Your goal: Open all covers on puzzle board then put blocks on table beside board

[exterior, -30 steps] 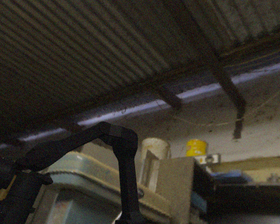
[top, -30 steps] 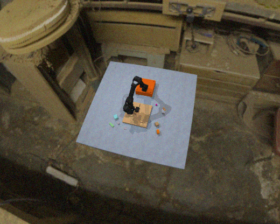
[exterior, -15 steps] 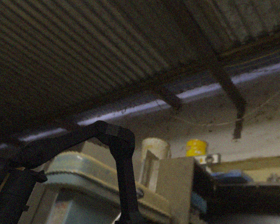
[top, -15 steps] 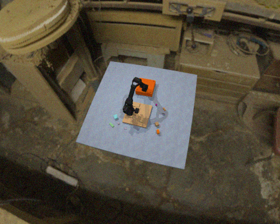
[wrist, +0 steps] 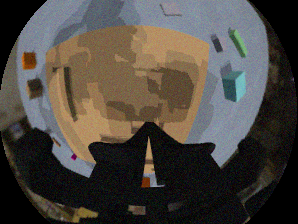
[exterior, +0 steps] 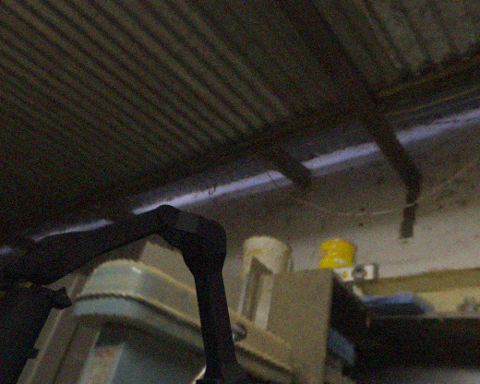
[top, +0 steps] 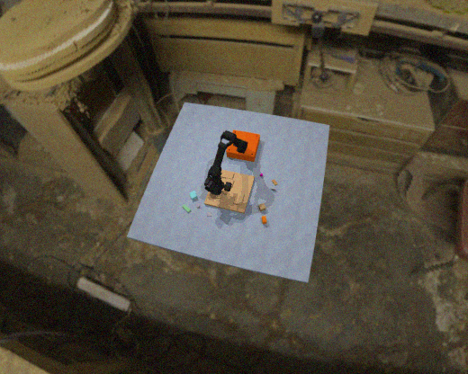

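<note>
Right now my gripper tip is 50 mm past the tan puzzle board and 70 mm to the right of it. The rest, counted from my gripper tip: magenta piece 240 mm behind, 230 mm to the left, 10 mm below; green block 220 mm ahead, 160 mm to the right, 20 mm below; cyan block 110 mm ahead, 160 mm to the right, 10 mm below.
</note>
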